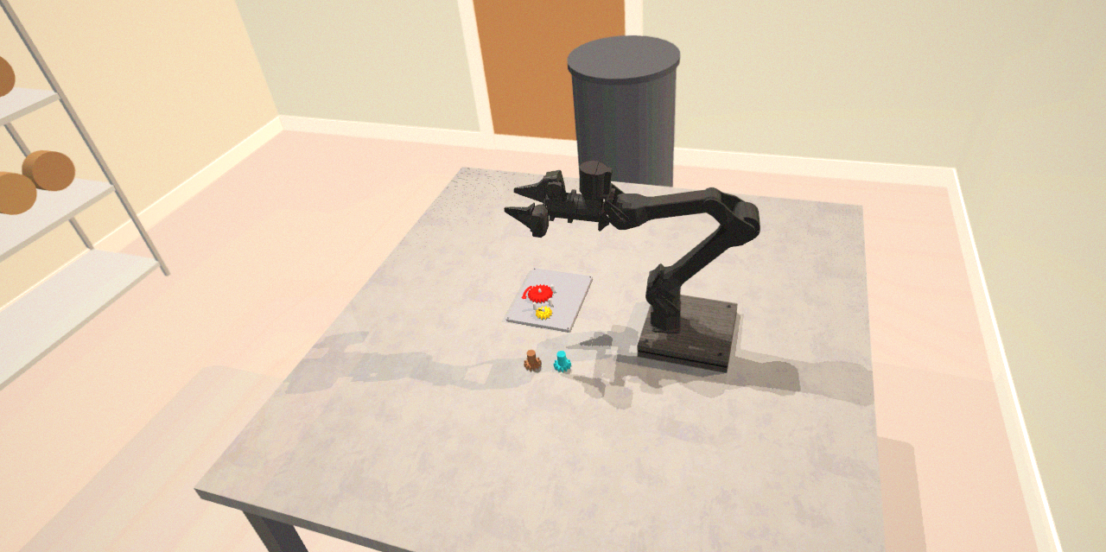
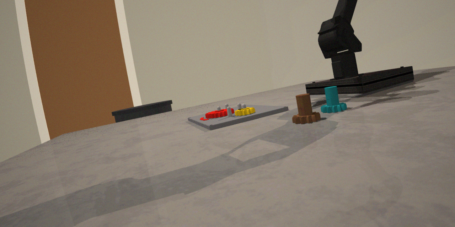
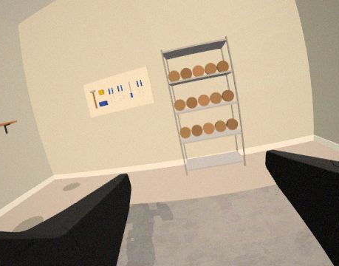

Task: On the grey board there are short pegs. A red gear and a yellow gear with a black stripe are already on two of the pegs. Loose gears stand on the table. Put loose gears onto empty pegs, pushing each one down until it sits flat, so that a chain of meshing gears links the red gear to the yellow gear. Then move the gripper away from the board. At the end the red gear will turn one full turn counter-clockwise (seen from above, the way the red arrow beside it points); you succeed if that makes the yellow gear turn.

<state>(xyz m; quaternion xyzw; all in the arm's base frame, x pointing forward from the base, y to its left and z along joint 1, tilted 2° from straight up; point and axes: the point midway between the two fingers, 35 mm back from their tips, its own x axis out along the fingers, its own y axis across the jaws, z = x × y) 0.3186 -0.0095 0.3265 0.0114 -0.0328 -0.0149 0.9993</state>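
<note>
The brown gear lies 40 mm behind my gripper tip, 150 mm to the left of it and 350 mm below it. Also, from my gripper tip: red arrow: 20 mm ahead, 100 mm to the right, 360 mm below; yellow gear: 40 mm behind, 20 mm to the right, 350 mm below; red gear: 20 mm behind, 90 mm to the right, 350 mm below.
</note>
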